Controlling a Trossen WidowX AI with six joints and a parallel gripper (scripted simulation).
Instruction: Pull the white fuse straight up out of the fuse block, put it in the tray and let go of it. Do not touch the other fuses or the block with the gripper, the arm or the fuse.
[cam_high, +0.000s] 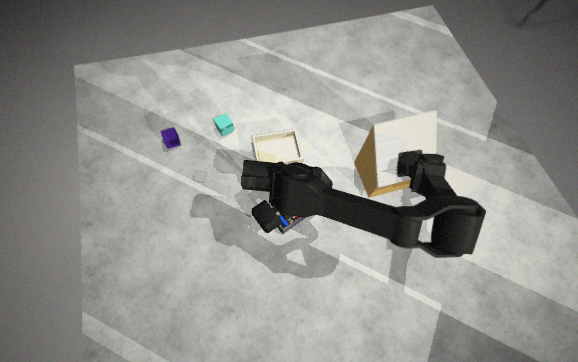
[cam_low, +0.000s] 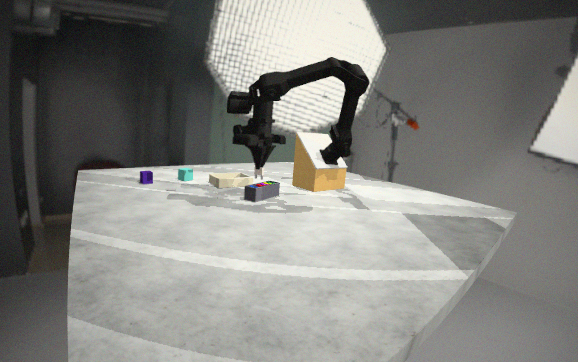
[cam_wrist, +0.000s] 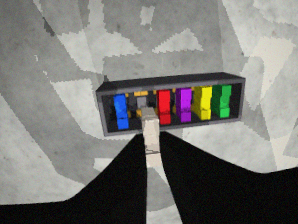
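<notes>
Now: gripper tip 220 mm to the left of the beige tray, 80 mm above it and 10 mm past it. The rest, counted from my gripper tip: teal cube 330 mm to the right, 130 mm ahead, 70 mm below; white fuse 10 mm below; purple cube 310 mm to the right, 290 mm ahead, 70 mm below.
</notes>
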